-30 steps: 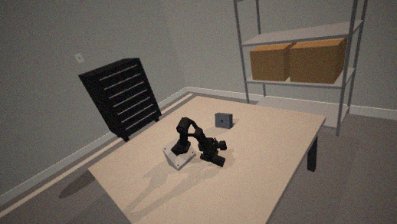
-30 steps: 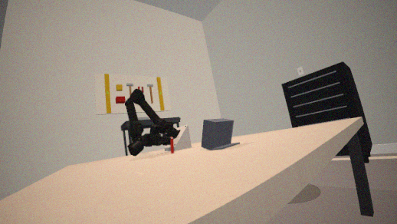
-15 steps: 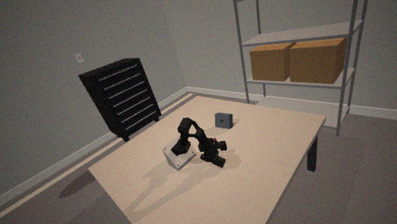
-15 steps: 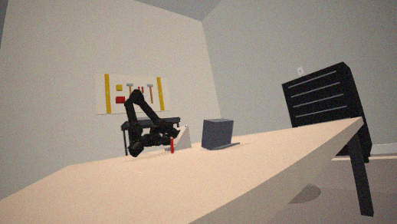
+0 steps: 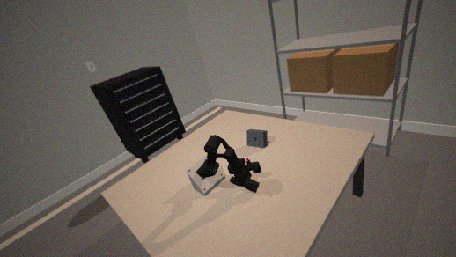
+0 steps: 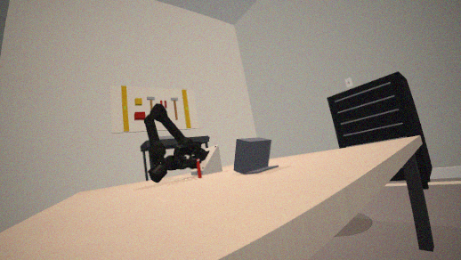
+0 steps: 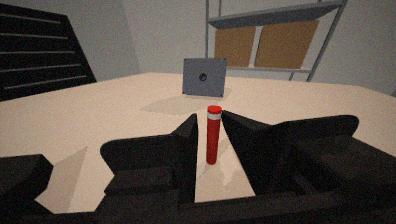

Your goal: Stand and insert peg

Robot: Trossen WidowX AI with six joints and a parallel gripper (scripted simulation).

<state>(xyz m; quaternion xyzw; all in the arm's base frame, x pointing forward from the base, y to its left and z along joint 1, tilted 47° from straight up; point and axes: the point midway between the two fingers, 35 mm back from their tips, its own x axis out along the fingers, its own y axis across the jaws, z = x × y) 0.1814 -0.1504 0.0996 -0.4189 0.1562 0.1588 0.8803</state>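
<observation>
Right now my gripper tip is 1 cm to the left of the red peg and 1 cm above it. Round my gripper tip: grey sloped panel (24 cm ahead, 8 cm to the left, 1 cm below).
</observation>
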